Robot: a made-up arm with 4 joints. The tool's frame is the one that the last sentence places.
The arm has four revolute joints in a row. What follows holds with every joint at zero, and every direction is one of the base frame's.
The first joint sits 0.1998 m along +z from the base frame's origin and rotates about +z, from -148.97 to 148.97 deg.
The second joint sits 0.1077 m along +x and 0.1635 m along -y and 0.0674 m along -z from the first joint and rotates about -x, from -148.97 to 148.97 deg.
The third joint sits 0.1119 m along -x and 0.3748 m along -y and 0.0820 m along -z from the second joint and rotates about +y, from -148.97 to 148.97 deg.
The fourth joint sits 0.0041 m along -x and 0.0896 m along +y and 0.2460 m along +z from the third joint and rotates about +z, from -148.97 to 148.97 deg.
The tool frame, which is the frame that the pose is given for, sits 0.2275 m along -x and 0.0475 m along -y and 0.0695 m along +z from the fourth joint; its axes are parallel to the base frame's.
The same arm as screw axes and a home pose.
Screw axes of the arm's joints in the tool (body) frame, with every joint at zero. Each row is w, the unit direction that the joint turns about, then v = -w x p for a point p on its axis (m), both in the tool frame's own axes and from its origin. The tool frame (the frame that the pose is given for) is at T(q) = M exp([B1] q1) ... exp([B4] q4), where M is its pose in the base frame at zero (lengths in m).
B1: w 0 0 1 v 0.4962 -0.2358 0
B2: w -1 0 0 v 0 0.2335 0.3327
B3: w 0 1 0 v 0.3155 0 0.2316
B4: w 0 0 1 v 0.0475 -0.2275 0
M =
1 0 0 -0.2358
0 1 0 -0.4962
0 0 1 0.3659
0 0 0 1
Joint limits (deg, base to tool): -148.97..148.97 -148.97..148.97 -148.97..148.97 -148.97..148.97

